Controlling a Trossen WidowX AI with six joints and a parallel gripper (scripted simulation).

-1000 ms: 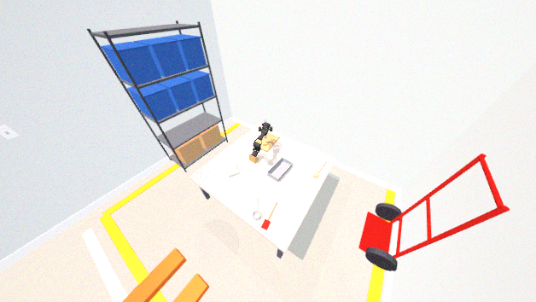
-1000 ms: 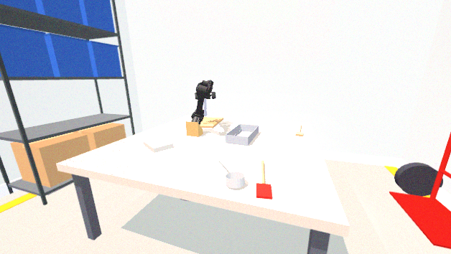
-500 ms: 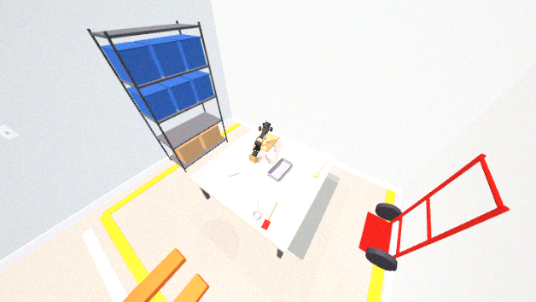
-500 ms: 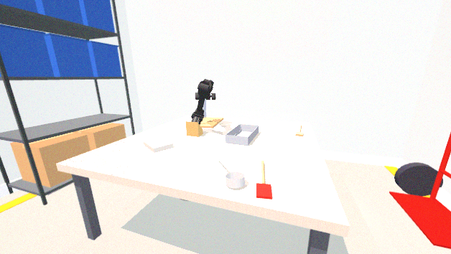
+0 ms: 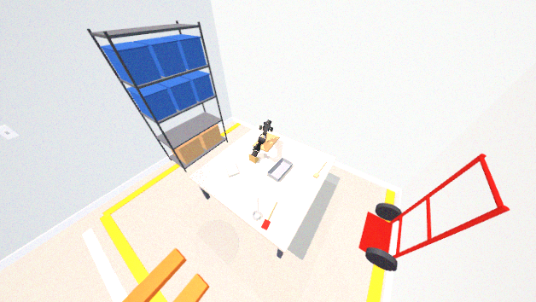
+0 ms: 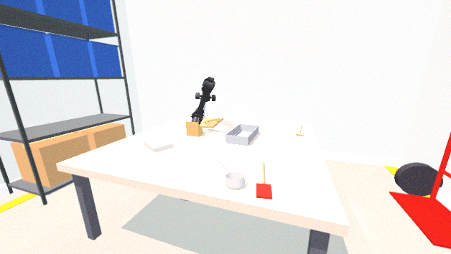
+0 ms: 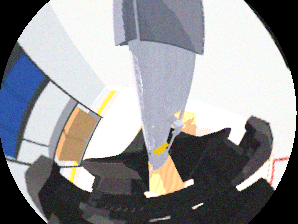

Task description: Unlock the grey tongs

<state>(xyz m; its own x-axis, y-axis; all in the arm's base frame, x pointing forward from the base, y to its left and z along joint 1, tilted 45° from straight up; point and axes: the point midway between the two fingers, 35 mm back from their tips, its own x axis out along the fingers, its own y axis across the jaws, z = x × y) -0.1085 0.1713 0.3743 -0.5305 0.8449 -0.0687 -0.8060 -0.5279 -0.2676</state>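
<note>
Right now the wooden board is 19 cm below my gripper tip, 3 cm to the right of it and 3 cm ahead of it. Also, from my gripper tip: red spatula (87 cm to the right, 73 cm ahead, 19 cm below); roasting tin (49 cm ahead, 34 cm to the right, 17 cm below); flat pale slab (69 cm to the right, 18 cm below, 3 cm ahead).
</note>
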